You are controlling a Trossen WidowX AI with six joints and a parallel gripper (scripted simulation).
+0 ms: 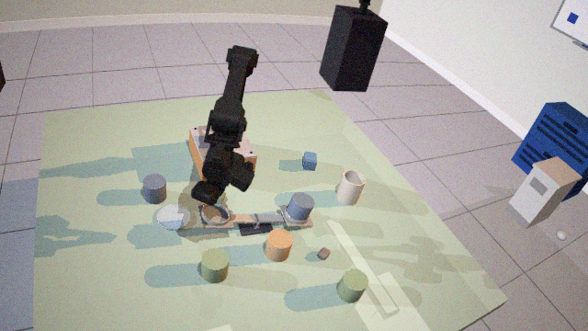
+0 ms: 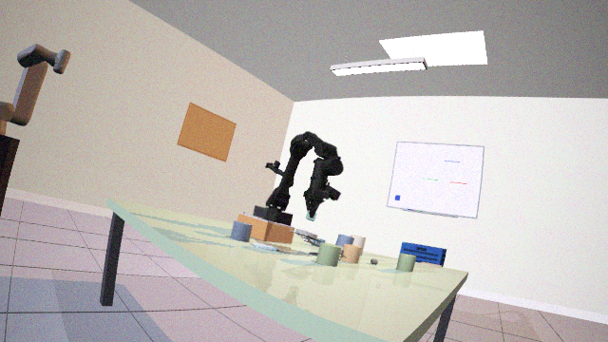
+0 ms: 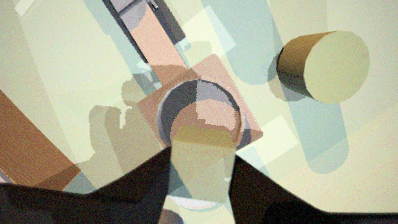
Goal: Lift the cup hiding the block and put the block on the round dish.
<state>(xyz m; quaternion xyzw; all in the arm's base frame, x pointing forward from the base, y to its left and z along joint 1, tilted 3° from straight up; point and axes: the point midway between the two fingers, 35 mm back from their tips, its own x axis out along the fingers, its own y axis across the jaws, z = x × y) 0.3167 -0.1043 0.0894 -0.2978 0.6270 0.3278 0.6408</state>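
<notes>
Now: gripper tip 7 cm past the round dish, 11 cm to the left of it and 14 cm above it. From my gripper tip the other things lie so: blue-grey cup 1 cm behind, 28 cm to the left, 8 cm below; small brown piece 14 cm ahead, 29 cm to the left, 13 cm below; orange cylinder 11 cm ahead, 14 cm to the left, 10 cm below.
</notes>
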